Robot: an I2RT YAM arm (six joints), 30 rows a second.
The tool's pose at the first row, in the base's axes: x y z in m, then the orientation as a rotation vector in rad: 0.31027, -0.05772, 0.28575, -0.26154, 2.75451, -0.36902
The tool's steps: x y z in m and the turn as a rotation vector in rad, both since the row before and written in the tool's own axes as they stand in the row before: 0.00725, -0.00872, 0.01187, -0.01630, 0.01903, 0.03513; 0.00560, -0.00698, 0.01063, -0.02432, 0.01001, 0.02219; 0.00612, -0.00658, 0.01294, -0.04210, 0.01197, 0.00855; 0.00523, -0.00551, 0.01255, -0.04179, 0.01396, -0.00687; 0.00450, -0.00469, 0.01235, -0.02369, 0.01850, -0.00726; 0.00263, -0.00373, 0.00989, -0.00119, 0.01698, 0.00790; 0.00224, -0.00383, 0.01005, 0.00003, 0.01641, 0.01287; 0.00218, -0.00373, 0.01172, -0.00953, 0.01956, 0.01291; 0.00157, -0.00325, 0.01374, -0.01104, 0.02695, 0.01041
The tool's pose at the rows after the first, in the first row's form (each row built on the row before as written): 0.30906, -0.07025, 0.27521, -0.21453, 2.77798, -0.34175; 0.30823, -0.08022, 0.26557, -0.18820, 2.79340, -0.30449; 0.30739, -0.09002, 0.25326, -0.18482, 2.81333, -0.24570; 0.30697, -0.09807, 0.24100, -0.20297, 2.83370, -0.19058; 0.30695, -0.10474, 0.22874, -0.21771, 2.85512, -0.16133; 0.30769, -0.10972, 0.21908, -0.20625, 2.87263, -0.16066; 0.30865, -0.11475, 0.20936, -0.18726, 2.88962, -0.16070; 0.30985, -0.11983, 0.19801, -0.16963, 2.91088, -0.14729; 0.31176, -0.12443, 0.18471, -0.15548, 2.93942, -0.13283
